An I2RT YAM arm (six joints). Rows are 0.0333 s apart.
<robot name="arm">
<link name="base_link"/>
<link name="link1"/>
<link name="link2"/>
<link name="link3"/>
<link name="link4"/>
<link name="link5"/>
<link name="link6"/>
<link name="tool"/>
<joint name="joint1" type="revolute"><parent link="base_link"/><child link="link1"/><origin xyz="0 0 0.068" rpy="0 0 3.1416"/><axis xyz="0 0 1"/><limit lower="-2.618" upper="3.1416"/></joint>
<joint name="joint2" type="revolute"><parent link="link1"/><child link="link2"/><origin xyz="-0.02 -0.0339 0.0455" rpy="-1.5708 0 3.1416"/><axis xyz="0 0 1"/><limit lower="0" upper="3.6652"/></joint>
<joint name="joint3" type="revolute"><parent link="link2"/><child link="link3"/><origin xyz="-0.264 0 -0.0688" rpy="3.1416 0 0"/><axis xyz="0 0 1"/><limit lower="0" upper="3.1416"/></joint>
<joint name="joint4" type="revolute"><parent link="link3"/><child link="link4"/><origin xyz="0.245 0.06 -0.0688" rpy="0 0 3.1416"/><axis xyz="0 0 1"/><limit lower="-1.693" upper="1.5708"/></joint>
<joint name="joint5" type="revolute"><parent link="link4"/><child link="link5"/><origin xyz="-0.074 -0.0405 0.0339" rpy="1.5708 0 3.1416"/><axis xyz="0 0 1"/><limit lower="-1.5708" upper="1.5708"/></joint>
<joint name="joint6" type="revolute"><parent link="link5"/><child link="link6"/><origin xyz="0.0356 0 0.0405" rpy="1.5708 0 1.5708"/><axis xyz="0 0 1"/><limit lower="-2.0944" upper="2.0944"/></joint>
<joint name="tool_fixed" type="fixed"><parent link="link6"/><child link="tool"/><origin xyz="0 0 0" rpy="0 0 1.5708"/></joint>
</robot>
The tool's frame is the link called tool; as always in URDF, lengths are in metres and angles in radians.
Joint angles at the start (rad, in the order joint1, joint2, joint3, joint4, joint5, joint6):
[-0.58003, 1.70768, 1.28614, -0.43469, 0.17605, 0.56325]
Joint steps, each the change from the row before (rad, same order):
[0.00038, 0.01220, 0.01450, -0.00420, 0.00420, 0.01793]
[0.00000, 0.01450, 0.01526, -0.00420, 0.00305, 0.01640]
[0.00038, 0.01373, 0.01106, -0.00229, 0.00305, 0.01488]
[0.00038, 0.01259, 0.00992, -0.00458, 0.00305, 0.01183]
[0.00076, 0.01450, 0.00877, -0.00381, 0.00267, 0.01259]
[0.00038, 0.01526, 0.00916, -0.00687, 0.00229, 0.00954]
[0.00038, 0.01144, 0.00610, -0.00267, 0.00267, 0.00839]
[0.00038, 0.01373, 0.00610, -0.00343, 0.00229, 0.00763]
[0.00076, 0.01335, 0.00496, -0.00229, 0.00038, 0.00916]
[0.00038, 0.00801, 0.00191, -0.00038, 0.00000, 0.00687]
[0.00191, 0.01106, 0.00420, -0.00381, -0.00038, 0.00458]
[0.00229, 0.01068, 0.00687, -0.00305, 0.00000, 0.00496]
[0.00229, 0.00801, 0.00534, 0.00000, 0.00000, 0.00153]
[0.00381, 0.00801, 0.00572, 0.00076, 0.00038, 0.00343]
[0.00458, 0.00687, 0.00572, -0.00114, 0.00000, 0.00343]
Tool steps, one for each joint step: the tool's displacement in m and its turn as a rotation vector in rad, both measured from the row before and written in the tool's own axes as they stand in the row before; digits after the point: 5 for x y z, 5 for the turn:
[-0.00180, 0.00156, 0.00202, 0.00431, -0.00061, 0.01731]
[-0.00166, 0.00156, 0.00276, 0.00442, 0.00112, 0.01578]
[-0.00068, 0.00122, 0.00314, 0.00505, 0.00237, 0.01368]
[-0.00030, 0.00094, 0.00292, 0.00638, 0.00413, 0.01019]
[0.00035, 0.00090, 0.00377, 0.00722, 0.00619, 0.01021]
[0.00058, 0.00063, 0.00402, 0.00923, 0.00892, 0.00676]
[0.00043, 0.00052, 0.00314, 0.00666, 0.00473, 0.00654]
[0.00087, 0.00042, 0.00398, 0.00823, 0.00727, 0.00516]
[0.00115, 0.00050, 0.00400, 0.00634, 0.00818, 0.00645]
[0.00087, 0.00017, 0.00258, 0.00375, 0.00505, 0.00529]
[0.00143, 0.00070, 0.00321, 0.00522, 0.00884, 0.00096]
[0.00072, 0.00131, 0.00262, 0.00299, 0.00577, 0.00178]
[0.00045, 0.00135, 0.00190, 0.00040, 0.00258, -0.00083]
[0.00068, 0.00193, 0.00172, -0.00084, 0.00184, 0.00008]
[0.00088, 0.00208, 0.00125, -0.00107, 0.00285, -0.00069]

